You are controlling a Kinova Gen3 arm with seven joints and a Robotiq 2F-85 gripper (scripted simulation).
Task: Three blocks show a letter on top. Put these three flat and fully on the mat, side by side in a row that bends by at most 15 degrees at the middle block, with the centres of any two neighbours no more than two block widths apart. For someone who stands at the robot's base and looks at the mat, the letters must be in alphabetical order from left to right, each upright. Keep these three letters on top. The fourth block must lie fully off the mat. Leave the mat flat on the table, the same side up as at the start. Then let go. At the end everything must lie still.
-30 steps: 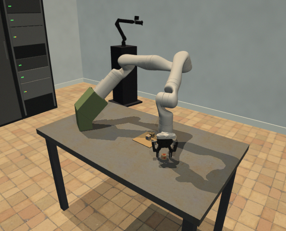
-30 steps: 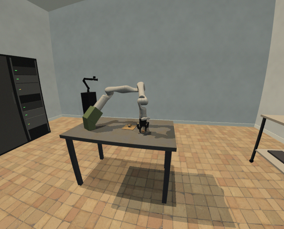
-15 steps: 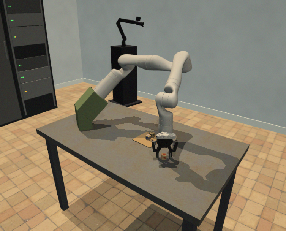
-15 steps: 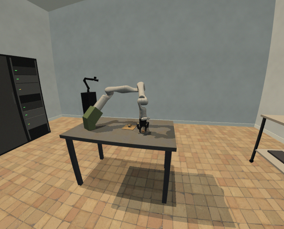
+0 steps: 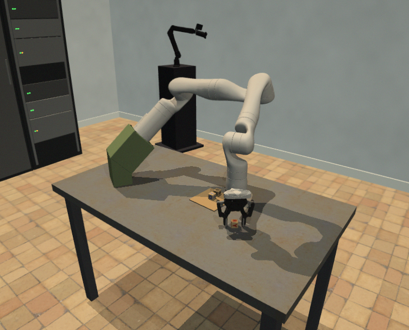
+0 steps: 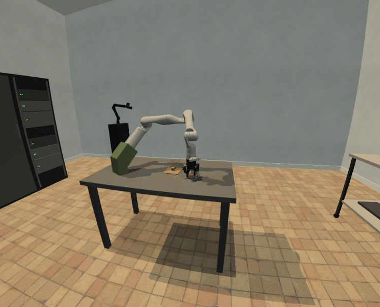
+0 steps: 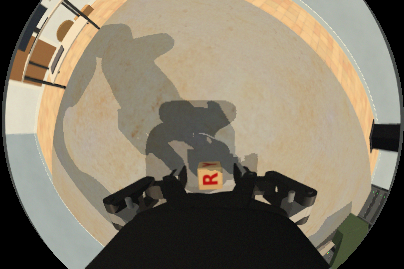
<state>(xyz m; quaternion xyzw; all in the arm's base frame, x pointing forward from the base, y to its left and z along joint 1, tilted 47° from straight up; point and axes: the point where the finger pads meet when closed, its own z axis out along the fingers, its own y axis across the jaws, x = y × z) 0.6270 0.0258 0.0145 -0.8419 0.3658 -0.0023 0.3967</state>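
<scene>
The tan mat is 210 mm behind my hand, 70 mm to the left of it and 20 mm below it.
</scene>
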